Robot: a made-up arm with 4 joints.
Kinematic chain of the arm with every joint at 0, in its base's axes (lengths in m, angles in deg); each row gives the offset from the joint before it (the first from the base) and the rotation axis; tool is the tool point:
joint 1: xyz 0 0 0.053 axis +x
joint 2: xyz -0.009 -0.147 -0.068 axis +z
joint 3: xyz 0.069 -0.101 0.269 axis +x
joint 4: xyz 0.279 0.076 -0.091 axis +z
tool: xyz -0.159 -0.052 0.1
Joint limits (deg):
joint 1: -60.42..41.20
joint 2: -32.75..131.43
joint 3: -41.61..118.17
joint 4: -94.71..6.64
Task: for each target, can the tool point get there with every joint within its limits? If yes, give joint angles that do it. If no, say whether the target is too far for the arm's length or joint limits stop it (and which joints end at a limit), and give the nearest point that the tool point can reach.
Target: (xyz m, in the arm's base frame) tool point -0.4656 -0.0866 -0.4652
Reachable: no: joint limits stop it (at a limit: joint 1, joint 3, joint 4) | nearest point -0.2125 0.0923 -0.0100 | short by 0.551 m
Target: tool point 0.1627 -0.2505 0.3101
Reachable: yes | joints -0.05 -6.08 65.07 -11.73
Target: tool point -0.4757 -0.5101 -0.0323
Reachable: no: joint limits stop it (at a limit: joint 1, joint 2) | nearest point -0.2883 -0.1649 0.2090 | short by 0.461 m
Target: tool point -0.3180 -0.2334 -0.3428
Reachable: no: joint limits stop it (at a limit: joint 1, joint 3, joint 4) | nearest point -0.2124 0.0924 -0.0101 | short by 0.477 m
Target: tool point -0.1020 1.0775 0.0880
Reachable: no: too far | nearest point -0.0587 0.4737 0.0925 | short by 0.605 m
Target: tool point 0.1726 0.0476 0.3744
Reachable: yes | joints -42.38 -6.57 33.42 -30.10
